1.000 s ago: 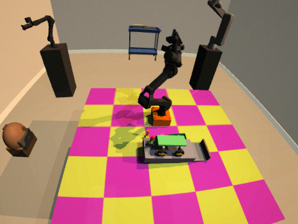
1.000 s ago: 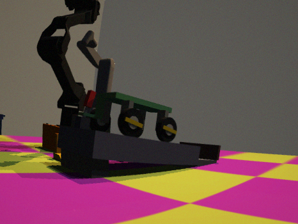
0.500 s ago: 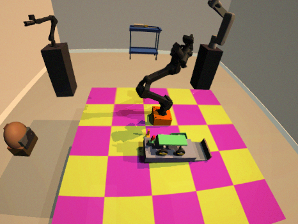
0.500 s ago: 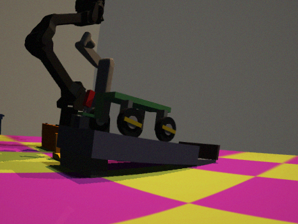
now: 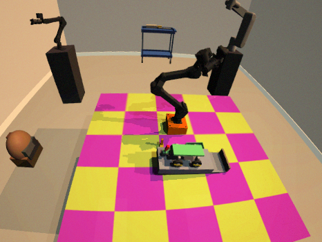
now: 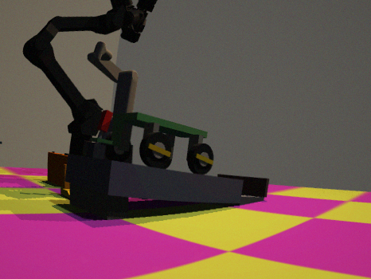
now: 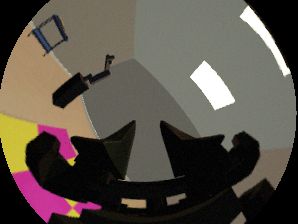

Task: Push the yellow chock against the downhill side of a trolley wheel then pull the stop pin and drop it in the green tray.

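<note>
Now: gripper tip 24 cm short of the yellow chock, 39 cm to the left of it and 55 cm above it. Also, from my gripper tip: raised lip 40 cm ahead, 1 cm to the right, 54 cm below; trolley 38 cm ahead, 28 cm to the right, 46 cm below; green tray 27 cm ahead, 17 cm to the right, 58 cm below.
</note>
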